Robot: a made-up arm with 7 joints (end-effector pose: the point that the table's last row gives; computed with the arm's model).
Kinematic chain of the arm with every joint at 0, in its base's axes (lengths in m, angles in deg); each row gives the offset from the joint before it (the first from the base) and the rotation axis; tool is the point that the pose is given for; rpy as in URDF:
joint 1: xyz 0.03 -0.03 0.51 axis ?
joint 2: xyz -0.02 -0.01 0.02 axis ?
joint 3: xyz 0.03 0 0.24 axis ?
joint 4: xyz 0.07 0 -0.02 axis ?
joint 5: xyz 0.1 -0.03 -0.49 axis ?
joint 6: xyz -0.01 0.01 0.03 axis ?
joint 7: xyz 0.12 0 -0.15 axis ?
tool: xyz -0.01 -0.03 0 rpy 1.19 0.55 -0.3
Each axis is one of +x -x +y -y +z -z.
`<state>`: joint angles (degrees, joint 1 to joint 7).
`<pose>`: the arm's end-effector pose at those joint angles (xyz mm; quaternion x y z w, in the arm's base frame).
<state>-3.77 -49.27 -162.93 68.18 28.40 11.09 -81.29</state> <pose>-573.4 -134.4 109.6 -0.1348 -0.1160 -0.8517 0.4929</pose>
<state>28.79 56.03 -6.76 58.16 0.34 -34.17 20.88</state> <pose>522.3 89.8 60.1 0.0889 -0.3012 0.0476 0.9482</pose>
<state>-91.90 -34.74 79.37 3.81 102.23 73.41 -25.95</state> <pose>241.8 -225.8 195.9 0.3813 0.0120 -0.5782 0.7212</pose>
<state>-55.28 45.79 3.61 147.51 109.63 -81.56 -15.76</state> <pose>217.8 -588.7 705.3 0.1935 0.5512 0.7633 0.2758</pose>
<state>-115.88 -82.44 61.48 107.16 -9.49 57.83 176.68</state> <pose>736.4 77.5 941.1 -0.2381 0.8069 0.5404 0.0156</pose>
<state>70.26 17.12 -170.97 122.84 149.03 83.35 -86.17</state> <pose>78.7 -275.7 1369.1 -0.1703 -0.8770 0.3281 0.3070</pose>
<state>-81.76 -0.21 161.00 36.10 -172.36 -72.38 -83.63</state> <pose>66.3 176.6 410.7 -0.2996 0.0671 -0.1845 0.9336</pose>
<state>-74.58 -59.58 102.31 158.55 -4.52 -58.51 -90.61</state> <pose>-189.3 536.2 937.5 0.3322 0.7902 -0.0935 0.5064</pose>
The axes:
joint 1: +z
joint 2: +y
joint 3: +z
joint 4: -y
joint 5: -z
joint 6: +y
joint 7: -z

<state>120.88 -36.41 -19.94 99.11 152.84 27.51 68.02</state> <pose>135.4 332.1 1260.2 0.2320 0.9550 -0.1626 0.0881</pose>
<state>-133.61 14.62 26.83 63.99 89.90 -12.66 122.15</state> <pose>-316.5 -612.9 439.9 -0.2985 0.3034 0.2373 0.8732</pose>
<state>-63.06 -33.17 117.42 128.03 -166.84 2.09 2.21</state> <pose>200.9 669.2 913.7 0.7355 0.3753 -0.4191 0.3775</pose>
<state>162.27 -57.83 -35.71 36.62 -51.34 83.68 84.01</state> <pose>-174.6 408.2 638.1 0.1223 -0.1460 0.4851 0.8535</pose>
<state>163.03 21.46 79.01 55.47 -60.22 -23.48 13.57</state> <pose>-213.0 -613.5 560.1 -0.4659 -0.3766 -0.4839 0.6380</pose>
